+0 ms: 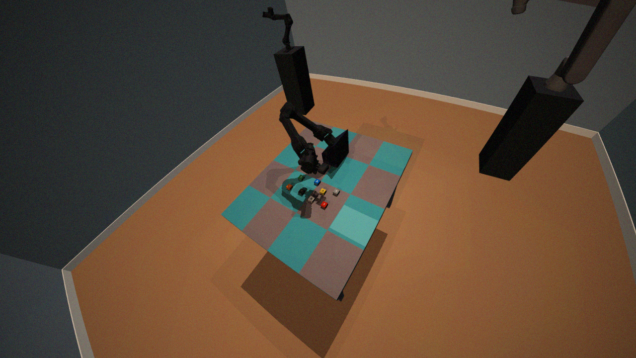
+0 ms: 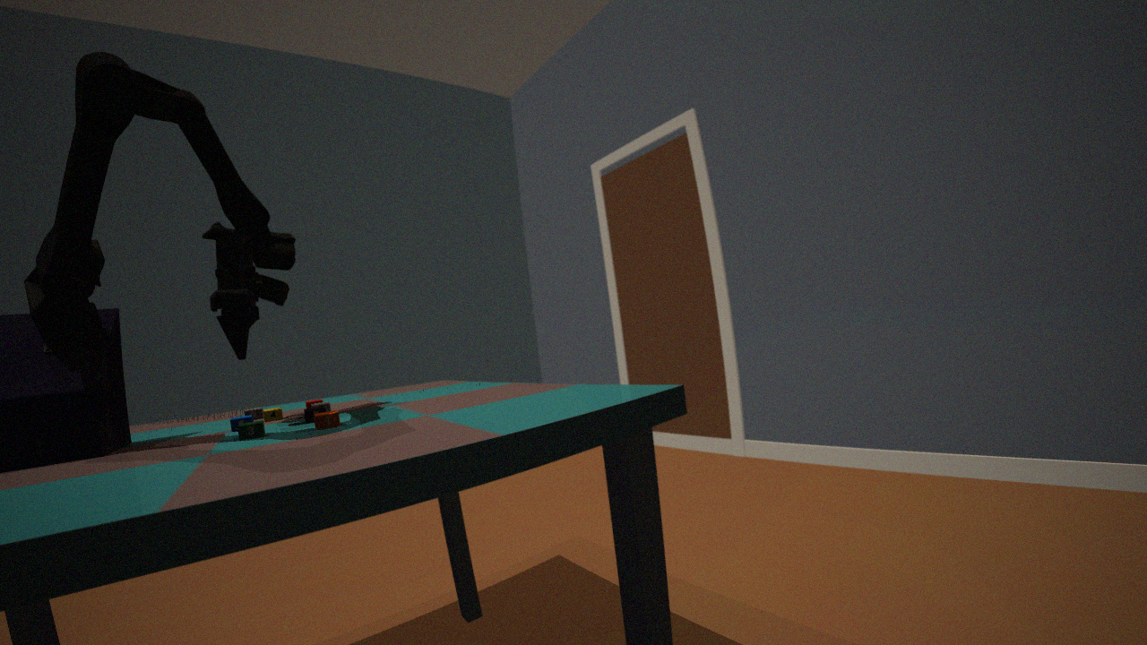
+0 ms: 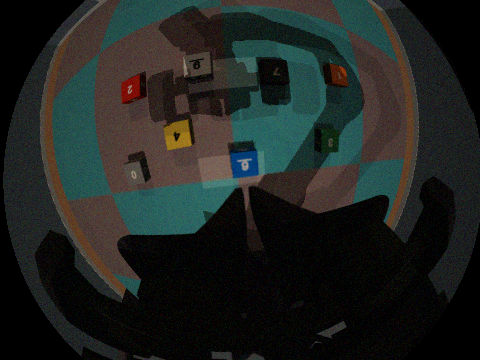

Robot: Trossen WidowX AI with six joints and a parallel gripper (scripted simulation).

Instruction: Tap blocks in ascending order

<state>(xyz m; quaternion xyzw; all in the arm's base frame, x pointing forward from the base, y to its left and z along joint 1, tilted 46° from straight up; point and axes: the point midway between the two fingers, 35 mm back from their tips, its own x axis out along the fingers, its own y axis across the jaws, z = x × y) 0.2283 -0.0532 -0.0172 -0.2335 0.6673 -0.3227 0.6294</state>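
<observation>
My gripper tip is now 10 cm short of the black block, 7 cm to the left of it and 10 cm above it. From my gripper tip the other things lie so: white block: 12 cm ahead, 2 cm to the left, 10 cm below; then blue block: 1 cm behind, 1 cm to the right, 10 cm below; then yellow block: 4 cm ahead, 6 cm to the left, 10 cm below.
</observation>
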